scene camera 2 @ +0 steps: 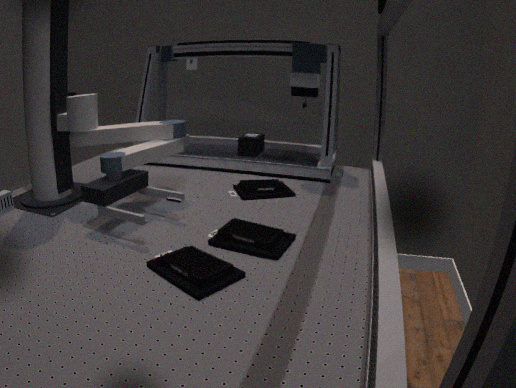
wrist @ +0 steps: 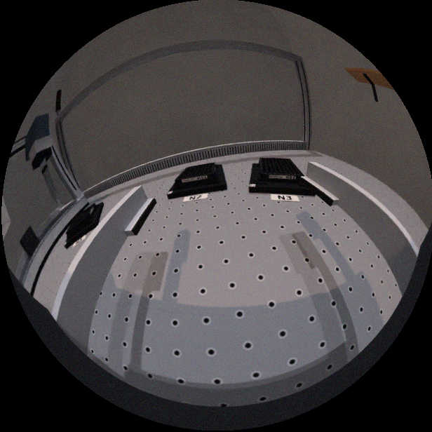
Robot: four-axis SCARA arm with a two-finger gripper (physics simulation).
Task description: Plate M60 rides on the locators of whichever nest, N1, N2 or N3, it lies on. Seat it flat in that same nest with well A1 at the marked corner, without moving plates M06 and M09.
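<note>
My gripper (scene camera 2: 164,207) (wrist: 228,178) is open and empty, its two long fingers above the table, left of the nests in the scene view. A black plate (scene camera 2: 197,260) (wrist: 277,166) lies on nest N3 (scene camera 2: 200,293) (wrist: 265,189); its small label looks like M60 but is blurred. Another black plate (scene camera 2: 252,230) (wrist: 202,172) lies on nest N2 (scene camera 2: 270,254) (wrist: 200,190); its label is unclear. Nest N1 (wrist: 75,236), at the left in the wrist view, also bears a dark plate (scene camera 2: 265,185) (wrist: 87,219). Seating and well A1 are too dark to tell.
A gantry frame (scene camera 2: 330,110) with a dark block (scene camera 2: 251,144) inside its base stands behind the nests. The arm's column (scene camera 2: 40,110) stands at the left. A raised pale edge rail (scene camera 2: 387,250) runs along the right side of the table (scene camera 2: 150,345).
</note>
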